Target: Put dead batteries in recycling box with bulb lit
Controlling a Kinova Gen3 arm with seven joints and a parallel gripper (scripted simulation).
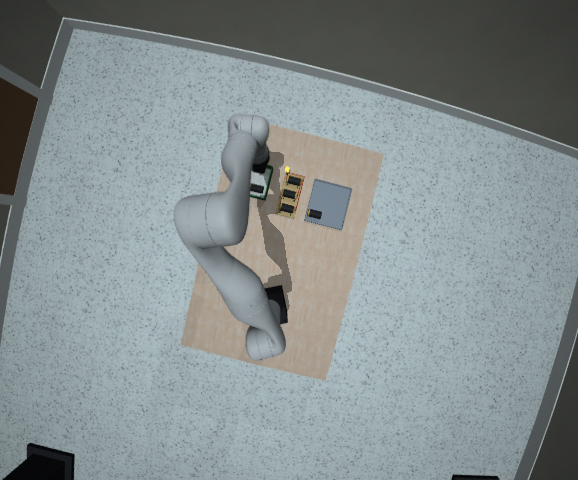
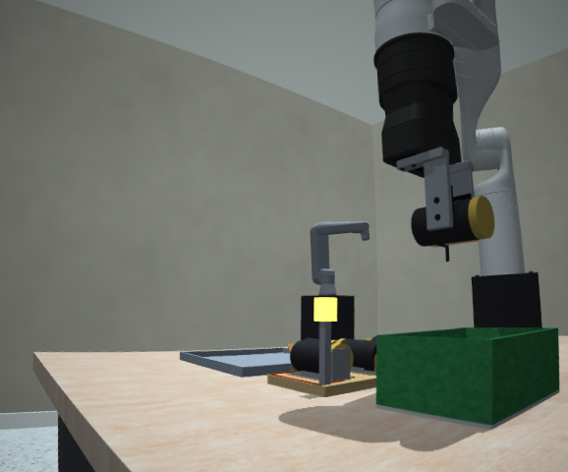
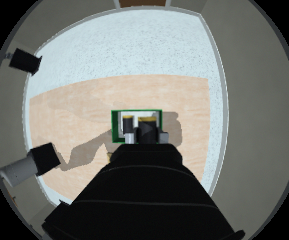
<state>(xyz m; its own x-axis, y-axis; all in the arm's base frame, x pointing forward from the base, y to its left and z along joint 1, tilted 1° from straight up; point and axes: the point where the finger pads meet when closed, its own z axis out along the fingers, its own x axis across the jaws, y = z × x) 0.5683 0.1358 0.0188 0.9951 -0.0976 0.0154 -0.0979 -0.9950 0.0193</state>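
The green recycling box lies 30 mm behind my hand and 140 mm below it. From my hand the other things lie so: grey tray (80 mm behind, 330 mm to the right, 160 mm below).
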